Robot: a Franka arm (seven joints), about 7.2 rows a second.
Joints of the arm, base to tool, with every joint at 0 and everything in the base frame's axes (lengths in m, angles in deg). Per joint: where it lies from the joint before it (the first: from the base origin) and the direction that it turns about. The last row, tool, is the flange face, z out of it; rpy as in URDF.
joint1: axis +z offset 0 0 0.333
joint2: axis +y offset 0 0 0
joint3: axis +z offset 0 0 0.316
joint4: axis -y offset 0.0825 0 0
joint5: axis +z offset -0.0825 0 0.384
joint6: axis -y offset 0 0 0
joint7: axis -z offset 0.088 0 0
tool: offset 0 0 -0.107 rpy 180 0 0
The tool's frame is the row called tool.
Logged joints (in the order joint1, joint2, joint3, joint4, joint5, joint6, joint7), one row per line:
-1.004 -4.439 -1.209 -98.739 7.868 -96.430 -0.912
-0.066 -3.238 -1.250 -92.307 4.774 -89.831 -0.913
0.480 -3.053 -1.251 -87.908 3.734 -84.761 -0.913
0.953 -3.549 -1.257 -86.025 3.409 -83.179 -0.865
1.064 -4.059 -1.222 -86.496 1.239 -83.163 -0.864
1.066 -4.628 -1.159 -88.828 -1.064 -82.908 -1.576
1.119 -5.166 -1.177 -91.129 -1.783 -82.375 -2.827
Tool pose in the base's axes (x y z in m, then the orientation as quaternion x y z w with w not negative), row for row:
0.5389 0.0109 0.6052 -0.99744 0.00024 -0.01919 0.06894
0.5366 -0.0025 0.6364 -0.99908 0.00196 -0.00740 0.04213
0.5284 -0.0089 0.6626 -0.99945 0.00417 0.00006 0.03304
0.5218 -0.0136 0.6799 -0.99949 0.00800 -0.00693 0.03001
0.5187 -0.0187 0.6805 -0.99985 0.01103 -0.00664 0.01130
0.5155 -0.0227 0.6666 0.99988 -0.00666 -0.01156 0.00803
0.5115 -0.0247 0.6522 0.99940 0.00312 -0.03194 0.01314
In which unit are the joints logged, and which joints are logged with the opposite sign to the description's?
The joints are logged in degrees. Opposite sign: joint1, joint6.
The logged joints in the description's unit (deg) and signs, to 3 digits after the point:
1.004 -4.439 -1.209 -98.739 7.868 96.430 -0.912
0.066 -3.238 -1.250 -92.307 4.774 89.831 -0.913
-0.480 -3.053 -1.251 -87.908 3.734 84.761 -0.913
-0.953 -3.549 -1.257 -86.025 3.409 83.179 -0.865
-1.064 -4.059 -1.222 -86.496 1.239 83.163 -0.864
-1.066 -4.628 -1.159 -88.828 -1.064 82.908 -1.576
-1.119 -5.166 -1.177 -91.129 -1.783 82.375 -2.827

